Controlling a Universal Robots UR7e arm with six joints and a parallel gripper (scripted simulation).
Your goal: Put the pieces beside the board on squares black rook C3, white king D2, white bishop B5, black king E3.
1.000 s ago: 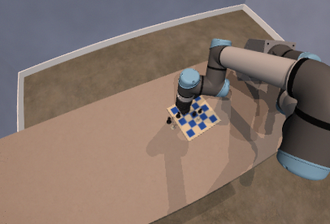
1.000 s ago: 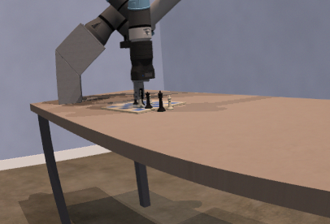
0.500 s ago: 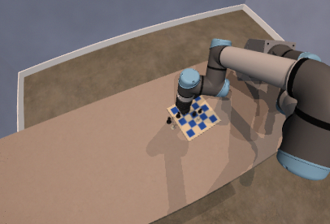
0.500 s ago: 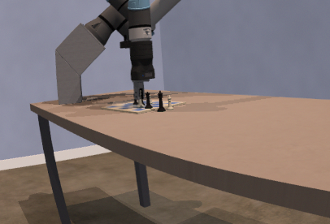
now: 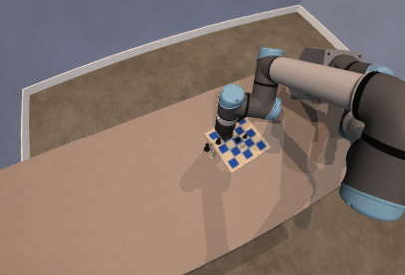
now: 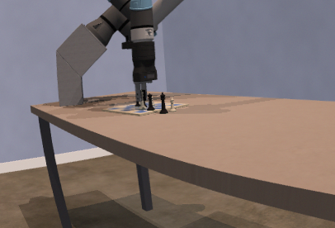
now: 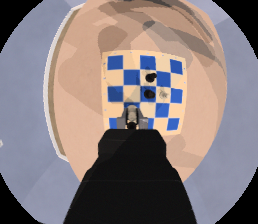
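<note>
Right now my hand is 10 mm above the white king. The rest, counted from my hand: black king: 100 mm ahead, 20 mm to the left, 20 mm below; then chessboard: 50 mm behind, 30 mm to the left, 50 mm below; then white bishop: 90 mm ahead, 60 mm to the left, 30 mm below.
</note>
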